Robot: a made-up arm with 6 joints. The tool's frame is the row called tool. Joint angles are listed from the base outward.
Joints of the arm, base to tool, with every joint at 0 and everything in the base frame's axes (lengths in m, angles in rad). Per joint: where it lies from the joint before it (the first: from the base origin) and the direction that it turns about. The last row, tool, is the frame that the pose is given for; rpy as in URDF.
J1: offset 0 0 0.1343 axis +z
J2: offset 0 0 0 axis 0.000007 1 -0.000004
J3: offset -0.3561 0 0.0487 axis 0.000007 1 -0.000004
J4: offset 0.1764 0 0.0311 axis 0.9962 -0.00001 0.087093
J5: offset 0 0 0 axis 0.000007 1 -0.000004
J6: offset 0.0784 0 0.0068 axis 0.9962 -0.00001 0.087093
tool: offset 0 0 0 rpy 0 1.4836 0
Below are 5 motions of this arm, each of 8 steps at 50 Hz.
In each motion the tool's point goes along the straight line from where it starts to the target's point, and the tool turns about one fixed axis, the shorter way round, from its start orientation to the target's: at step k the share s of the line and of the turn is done. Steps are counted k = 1, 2, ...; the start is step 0. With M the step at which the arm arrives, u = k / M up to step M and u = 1 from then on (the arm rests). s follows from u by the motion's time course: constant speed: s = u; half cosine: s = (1 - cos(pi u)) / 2; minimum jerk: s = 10 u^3 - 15 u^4 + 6 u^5.
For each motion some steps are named. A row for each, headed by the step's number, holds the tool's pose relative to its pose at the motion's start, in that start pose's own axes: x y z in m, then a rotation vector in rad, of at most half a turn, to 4 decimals.
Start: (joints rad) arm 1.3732 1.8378 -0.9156 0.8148 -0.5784 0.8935
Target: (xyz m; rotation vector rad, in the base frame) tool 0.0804 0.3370 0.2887 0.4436 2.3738 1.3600
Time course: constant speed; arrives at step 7
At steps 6, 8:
6: 0.0197 -0.0182 0.0073 0.0808 0.0838 -0.0801
8: 0.0230 -0.0212 0.0086 0.0942 0.0978 -0.0935

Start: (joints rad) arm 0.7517 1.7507 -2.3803 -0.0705 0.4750 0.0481
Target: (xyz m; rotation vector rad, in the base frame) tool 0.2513 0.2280 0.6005 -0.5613 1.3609 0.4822
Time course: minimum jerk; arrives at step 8
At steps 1, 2, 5, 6, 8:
1: 0.0005 0.0000 0.0003 0.0004 0.0020 -0.0015
2: 0.0030 -0.0001 0.0021 0.0026 0.0132 -0.0098
5: 0.0211 -0.0010 0.0150 0.0179 0.0923 -0.0684
6: 0.0261 -0.0013 0.0186 0.0221 0.1142 -0.0846
8: 0.0291 -0.0014 0.0207 0.0247 0.1274 -0.0944

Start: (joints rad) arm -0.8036 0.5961 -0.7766 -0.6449 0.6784 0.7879
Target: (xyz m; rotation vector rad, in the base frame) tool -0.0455 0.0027 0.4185 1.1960 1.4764 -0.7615
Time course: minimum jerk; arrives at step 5
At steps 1, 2, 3, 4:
1: -0.0002 -0.0001 -0.0002 0.0010 -0.0014 -0.0001
2: -0.0009 -0.0007 -0.0012 0.0057 -0.0078 -0.0005
3: -0.0020 -0.0014 -0.0026 0.0122 -0.0168 -0.0010
4: -0.0028 -0.0020 -0.0036 0.0168 -0.0232 -0.0014

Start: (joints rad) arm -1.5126 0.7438 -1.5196 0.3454 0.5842 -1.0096
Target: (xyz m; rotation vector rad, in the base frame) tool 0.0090 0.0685 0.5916 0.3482 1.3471 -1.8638
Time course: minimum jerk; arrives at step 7
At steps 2, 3, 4, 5, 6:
2: -0.0018 -0.0014 -0.0018 0.0124 -0.0095 -0.0074
3: -0.0045 -0.0037 -0.0046 0.0315 -0.0242 -0.0187
4: -0.0078 -0.0063 -0.0079 0.0542 -0.0415 -0.0322
5: -0.0105 -0.0085 -0.0107 0.0733 -0.0562 -0.0435
6: -0.0120 -0.0097 -0.0123 0.0837 -0.0641 -0.0497

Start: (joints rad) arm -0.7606 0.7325 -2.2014 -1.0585 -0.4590 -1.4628
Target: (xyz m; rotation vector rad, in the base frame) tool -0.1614 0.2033 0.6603 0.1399 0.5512 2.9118
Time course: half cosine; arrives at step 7
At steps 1, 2, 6, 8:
1: -0.0003 0.0000 0.0002 -0.0035 -0.0008 -0.0018
2: -0.0012 -0.0002 0.0006 -0.0133 -0.0029 -0.0067
6: -0.0062 -0.0009 0.0031 -0.0672 -0.0145 -0.0336
8: -0.0065 -0.0009 0.0033 -0.0707 -0.0153 -0.0353

